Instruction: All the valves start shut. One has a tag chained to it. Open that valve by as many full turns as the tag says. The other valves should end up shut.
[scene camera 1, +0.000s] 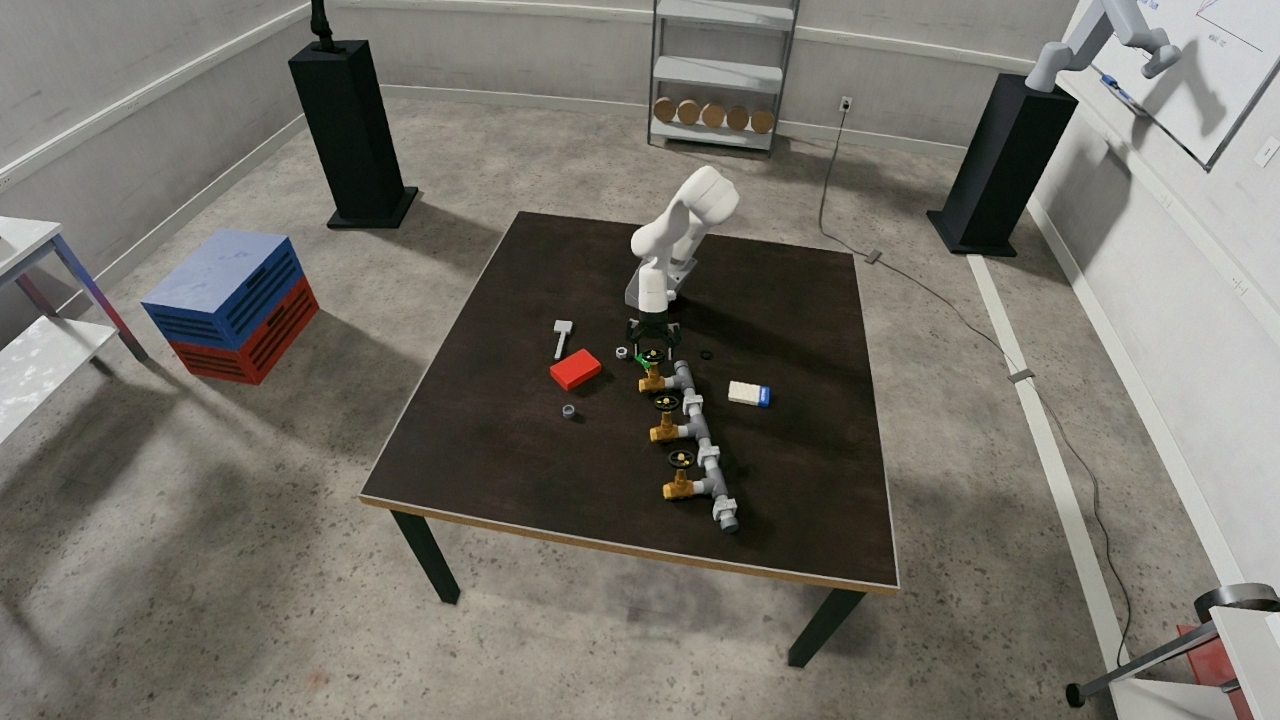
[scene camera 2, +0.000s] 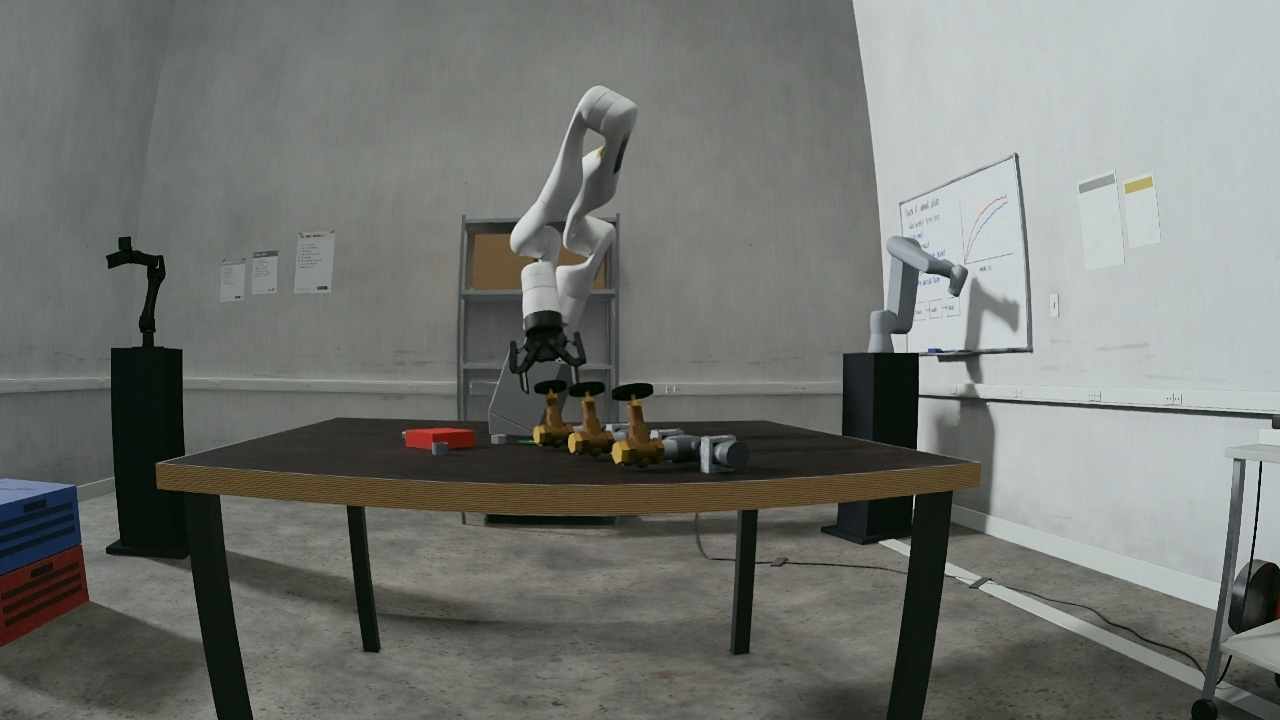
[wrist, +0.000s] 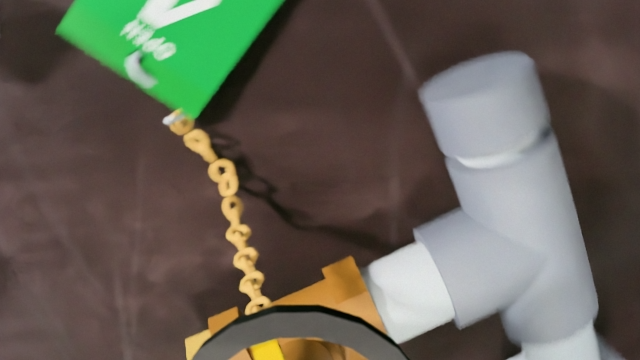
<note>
I see my gripper (scene camera 2: 550, 390), a red block (scene camera 1: 572, 371), a white-and-blue box (scene camera 1: 739, 392) and a green tag (wrist: 181, 57).
My gripper is seen too in scene camera 1 (scene camera 1: 653, 357). The wrist view does not show the red block: it is out of frame. The wrist view does not show the white-and-blue box: it is out of frame.
</note>
